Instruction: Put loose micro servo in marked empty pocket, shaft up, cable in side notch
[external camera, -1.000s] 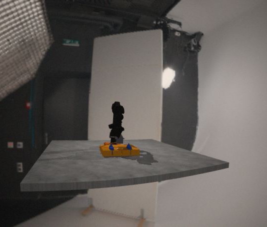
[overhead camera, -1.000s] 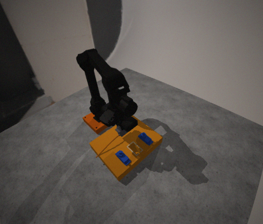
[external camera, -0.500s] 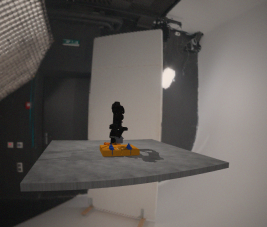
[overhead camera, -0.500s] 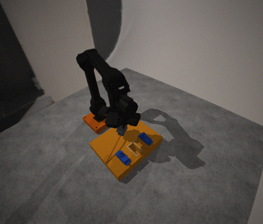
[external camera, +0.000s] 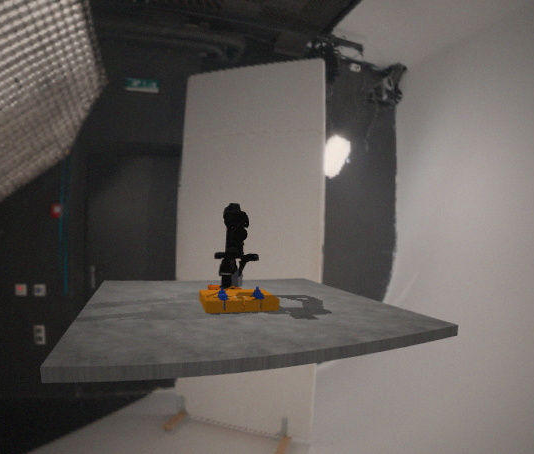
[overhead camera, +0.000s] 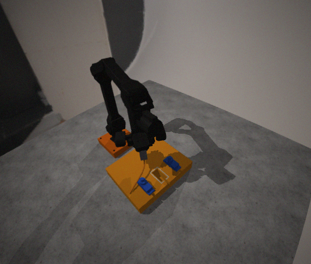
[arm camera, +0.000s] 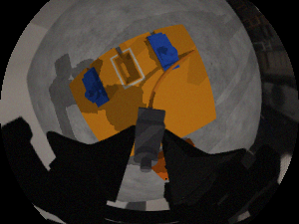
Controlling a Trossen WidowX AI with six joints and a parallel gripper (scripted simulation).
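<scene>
My gripper tip is now 10 cm above the orange deck and 1 cm past it.
</scene>
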